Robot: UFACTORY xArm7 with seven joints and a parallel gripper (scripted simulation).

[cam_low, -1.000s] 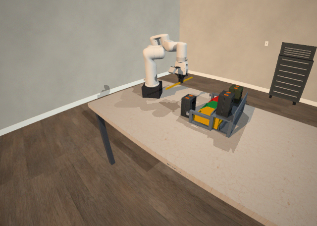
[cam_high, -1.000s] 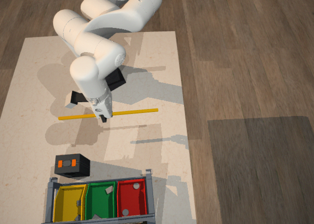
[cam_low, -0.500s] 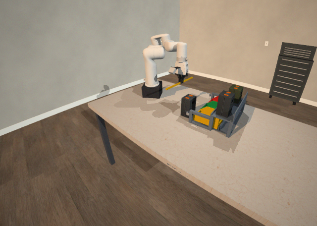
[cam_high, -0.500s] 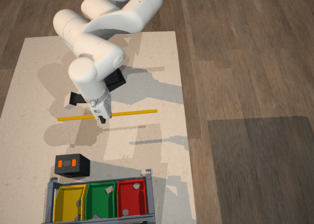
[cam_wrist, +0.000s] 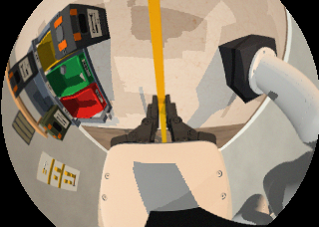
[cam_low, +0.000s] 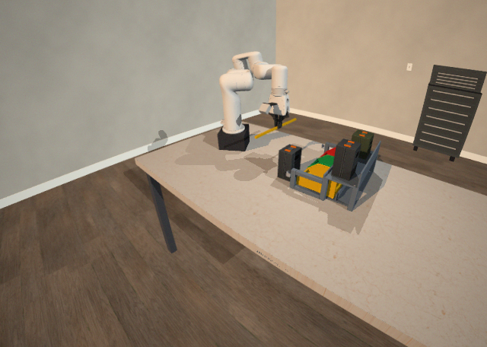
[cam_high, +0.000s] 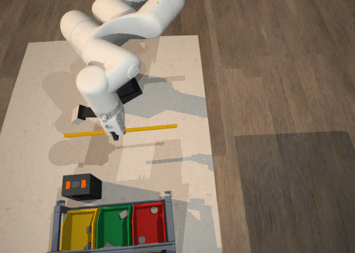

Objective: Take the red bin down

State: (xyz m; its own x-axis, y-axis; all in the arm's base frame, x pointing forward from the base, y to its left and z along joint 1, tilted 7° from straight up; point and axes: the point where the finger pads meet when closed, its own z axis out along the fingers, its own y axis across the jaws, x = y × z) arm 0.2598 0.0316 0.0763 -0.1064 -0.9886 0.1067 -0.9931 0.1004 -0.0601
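Now: the thin yellow bar 2 cm below my hand. Round my hand: yellow bin (29 cm ahead, 19 cm to the right, 13 cm below); green bin (30 cm ahead, 8 cm to the right, 13 cm below); red open bin (32 cm ahead, 4 cm to the left, 13 cm below).
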